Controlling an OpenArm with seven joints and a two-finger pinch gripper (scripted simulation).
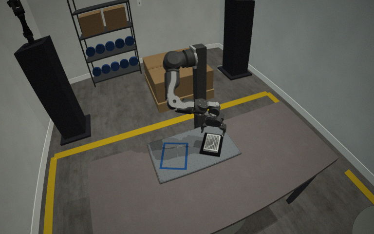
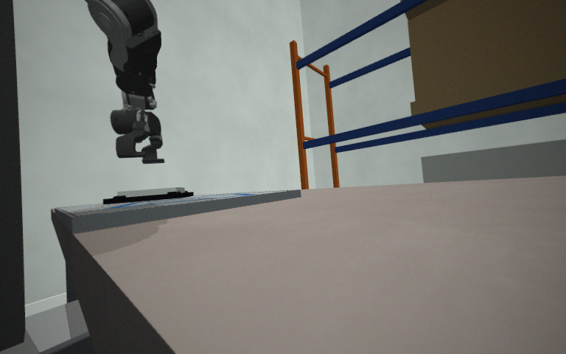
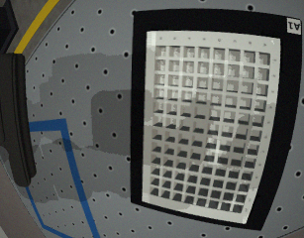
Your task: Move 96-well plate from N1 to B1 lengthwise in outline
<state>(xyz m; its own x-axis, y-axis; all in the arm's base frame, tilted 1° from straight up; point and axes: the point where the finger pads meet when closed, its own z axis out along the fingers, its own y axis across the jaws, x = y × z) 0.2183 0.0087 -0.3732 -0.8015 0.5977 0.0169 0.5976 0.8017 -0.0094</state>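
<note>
My hand is 20 mm short of the white 96-well plate, 10 mm to the left of it and 80 mm above it. From my hand the other things lie so: black plate nest N1 (20 mm ahead, 10 mm to the right, 90 mm below).
</note>
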